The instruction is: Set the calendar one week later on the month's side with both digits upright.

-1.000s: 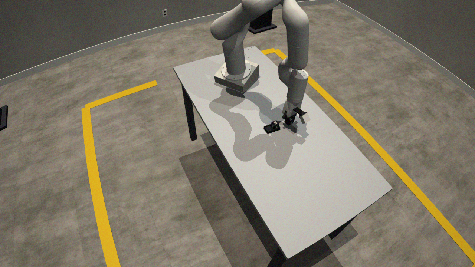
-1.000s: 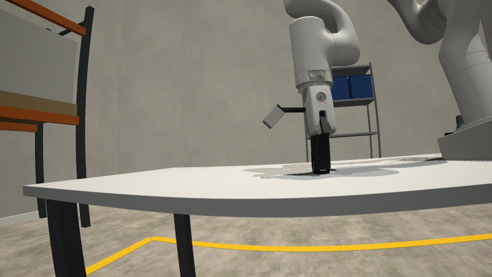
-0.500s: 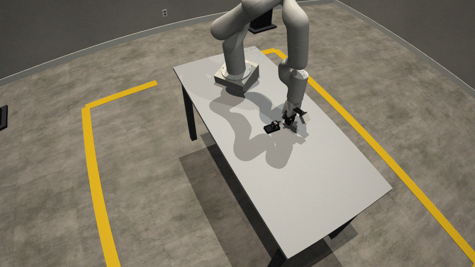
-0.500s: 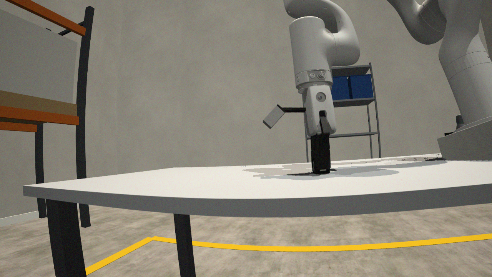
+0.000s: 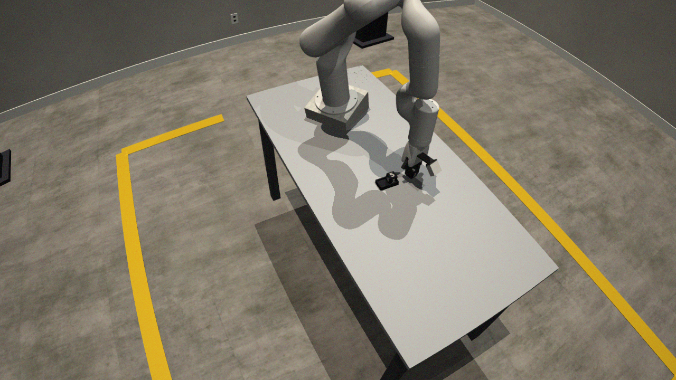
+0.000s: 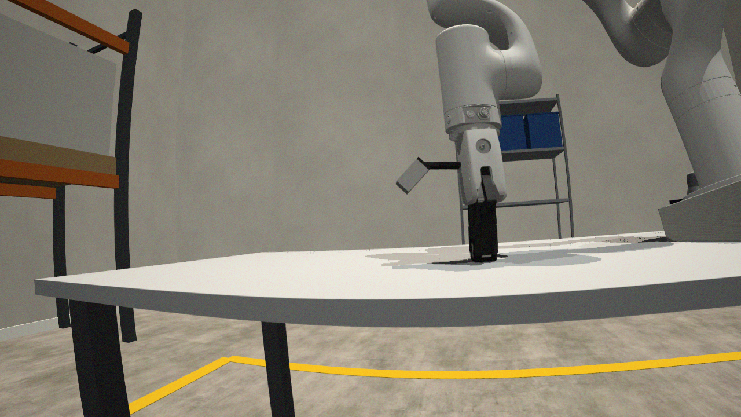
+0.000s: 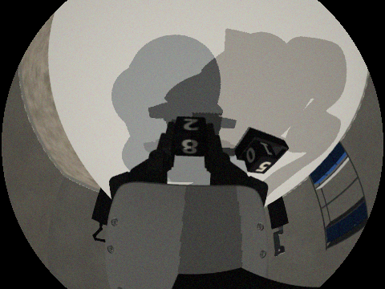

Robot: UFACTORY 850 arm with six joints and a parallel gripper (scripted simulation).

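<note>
My gripper is now 1 cm above the black cube. Also, from my hand: black tray 2 cm behind, 11 cm to the right, 2 cm below.
</note>
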